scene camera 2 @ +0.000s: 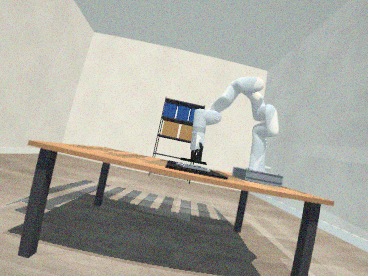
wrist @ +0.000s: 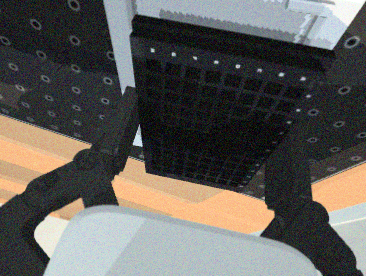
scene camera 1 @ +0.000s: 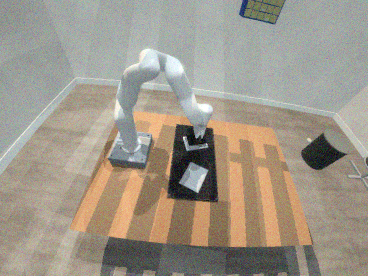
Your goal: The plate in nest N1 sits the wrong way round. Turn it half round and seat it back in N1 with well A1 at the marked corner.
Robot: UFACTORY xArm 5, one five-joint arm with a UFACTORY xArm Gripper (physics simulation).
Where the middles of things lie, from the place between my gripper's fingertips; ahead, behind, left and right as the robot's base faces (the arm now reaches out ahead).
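The black well plate (wrist: 213, 104) is there in my sight, and it sits 10 mm ahead of my hand.
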